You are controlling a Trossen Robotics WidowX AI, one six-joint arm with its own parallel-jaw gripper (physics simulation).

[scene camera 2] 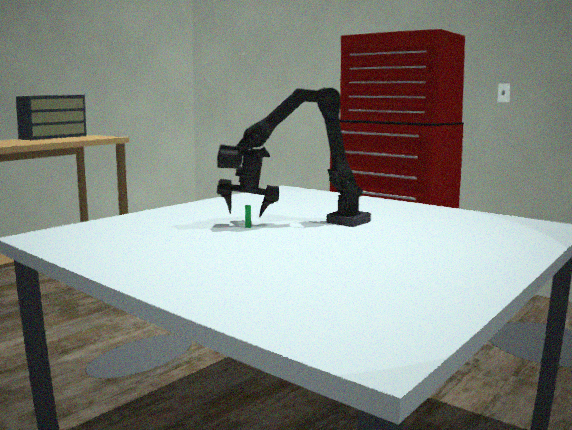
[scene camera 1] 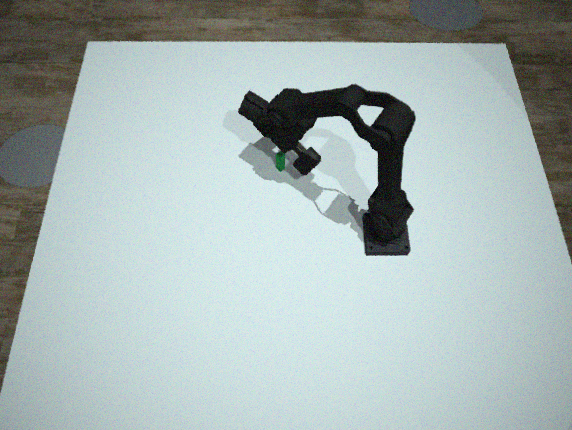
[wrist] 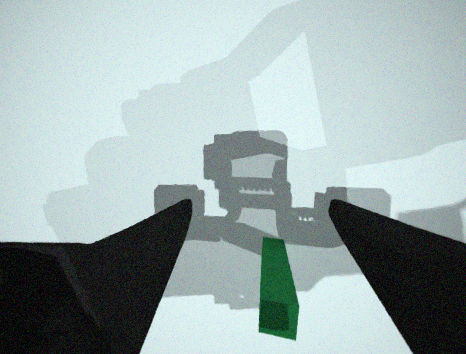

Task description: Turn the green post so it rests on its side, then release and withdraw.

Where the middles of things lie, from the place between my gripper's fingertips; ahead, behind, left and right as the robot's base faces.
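There is the green post [wrist: 279,308], and my hand is 20 mm short of it and 40 mm to the right of it.
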